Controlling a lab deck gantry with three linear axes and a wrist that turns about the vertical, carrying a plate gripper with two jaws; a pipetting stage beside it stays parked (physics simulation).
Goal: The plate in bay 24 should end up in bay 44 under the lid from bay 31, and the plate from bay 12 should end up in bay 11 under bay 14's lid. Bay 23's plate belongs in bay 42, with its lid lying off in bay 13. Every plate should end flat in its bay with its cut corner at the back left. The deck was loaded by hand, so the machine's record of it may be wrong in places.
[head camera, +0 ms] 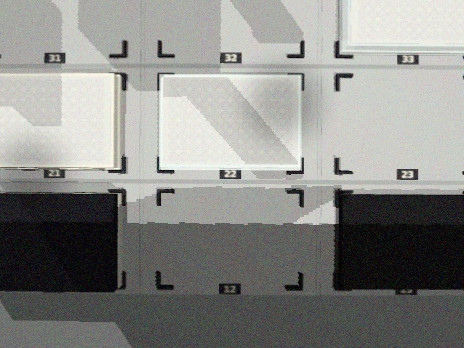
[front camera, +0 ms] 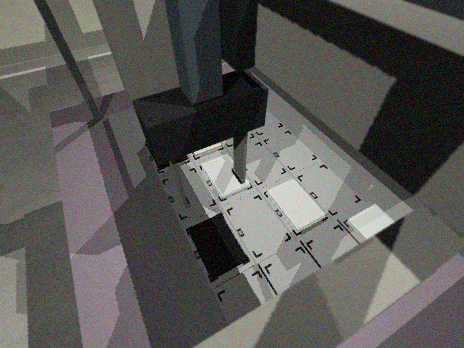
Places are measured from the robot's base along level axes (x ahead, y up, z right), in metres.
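Where they show: gripper, fingertip midpoint: [front camera: 212, 188]; robot's base, origin of the base link: [front camera: 146, 144].
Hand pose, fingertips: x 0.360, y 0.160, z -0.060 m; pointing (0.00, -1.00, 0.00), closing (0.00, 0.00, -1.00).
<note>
Each offset is from my fingertips to the top centre of the thing. "pt": to the spot under its first point.
My gripper [front camera: 213, 193] is open, with bare space between its jaws; it hangs above the deck and overlaps the bay 22 plate in the front view. A white plate @[dx -0.132, dy -0.146, dz -0.090 m] [front camera: 225, 175] [head camera: 230, 122] lies flat in bay 22. A cream plate @[dx -0.296, dy -0.146, dz -0.090 m] [front camera: 208, 149] [head camera: 60, 120] is in bay 21. Another white plate @[dx +0.032, dy -0.146, dz -0.197 m] [front camera: 297, 205] [head camera: 407, 22] is in bay 33. Black plates sit in bay 11 @[pt dx -0.282, dy -0.143, dz +0.016 m] [head camera: 57, 242] and bay 13 @[pt dx +0.042, dy -0.152, dz +0.019 m] [front camera: 217, 247] [head camera: 400, 242]. Bays 12, 23, 31 and 32 show no plate in the head view. Cut corners and lids cannot be told clearly.
A white piece @[dx +0.196, dy -0.131, dz -0.304 m] [front camera: 370, 221] stands farther right, partly hidden by the pale front rail [front camera: 300, 300]; its bay label is unreadable. The blue-grey gripper column [front camera: 197, 50] and dark gripper body [front camera: 200, 120] hide part of the far deck. Hard shadows cross the bays.
</note>
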